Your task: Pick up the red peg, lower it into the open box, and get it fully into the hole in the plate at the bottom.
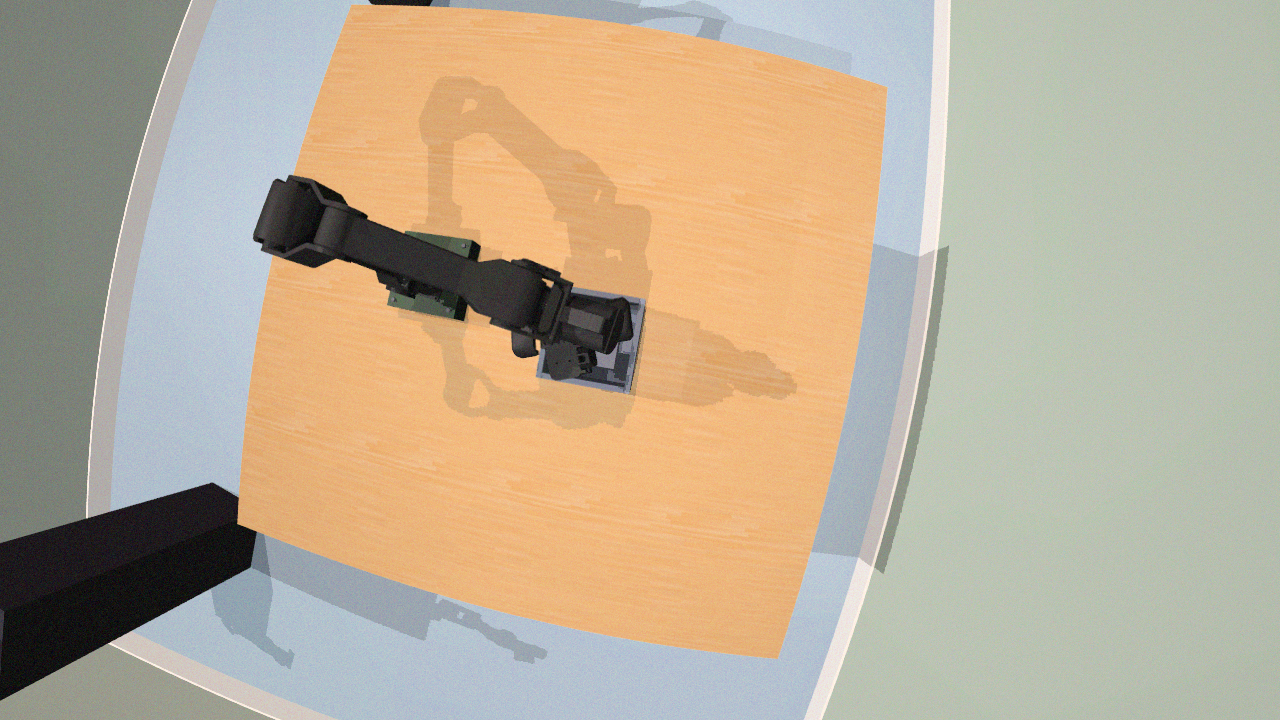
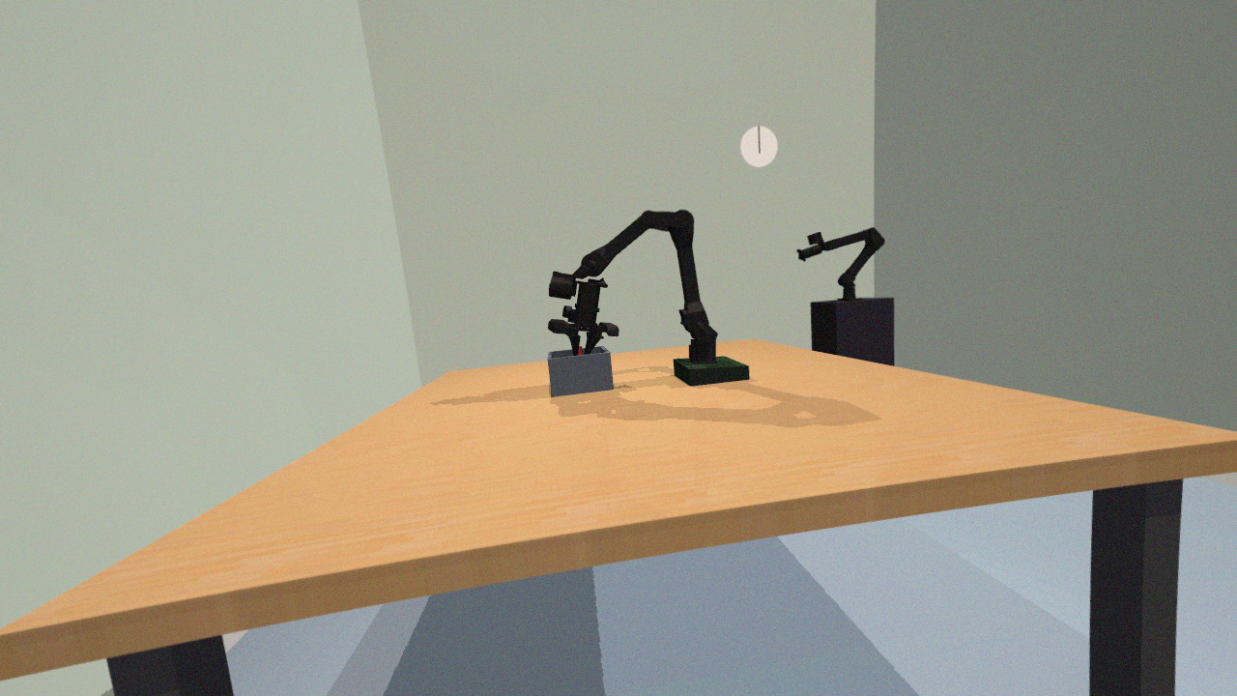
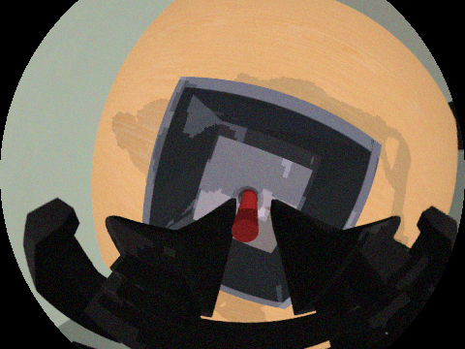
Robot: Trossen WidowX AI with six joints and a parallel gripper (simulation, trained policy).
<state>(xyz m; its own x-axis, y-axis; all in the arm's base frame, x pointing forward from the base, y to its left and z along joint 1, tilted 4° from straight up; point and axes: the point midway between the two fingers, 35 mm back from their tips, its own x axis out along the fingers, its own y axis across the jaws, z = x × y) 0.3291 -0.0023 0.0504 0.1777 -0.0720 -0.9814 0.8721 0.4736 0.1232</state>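
Now: the red peg 1 cm below my gripper tip. Round my gripper tip: light grey plate: 3 cm below, 1 cm ahead; then grey box: 5 cm below, 1 cm ahead.
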